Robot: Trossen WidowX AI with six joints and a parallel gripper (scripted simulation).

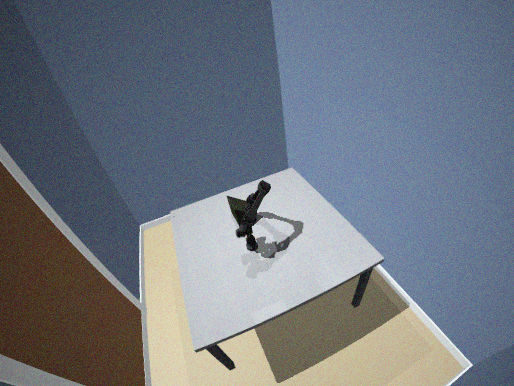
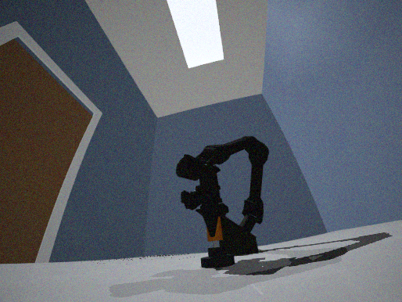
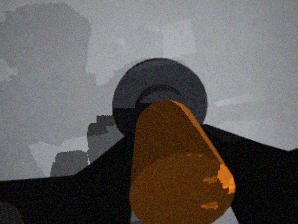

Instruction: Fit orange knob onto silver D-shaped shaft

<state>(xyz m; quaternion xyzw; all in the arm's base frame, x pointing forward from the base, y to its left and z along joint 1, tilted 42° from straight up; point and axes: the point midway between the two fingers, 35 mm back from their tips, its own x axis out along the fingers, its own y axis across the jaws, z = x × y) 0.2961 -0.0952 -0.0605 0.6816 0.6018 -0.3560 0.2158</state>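
My gripper tip is now 3 cm below the orange knob. Also, from my gripper tip: round pedestal (4 cm below).
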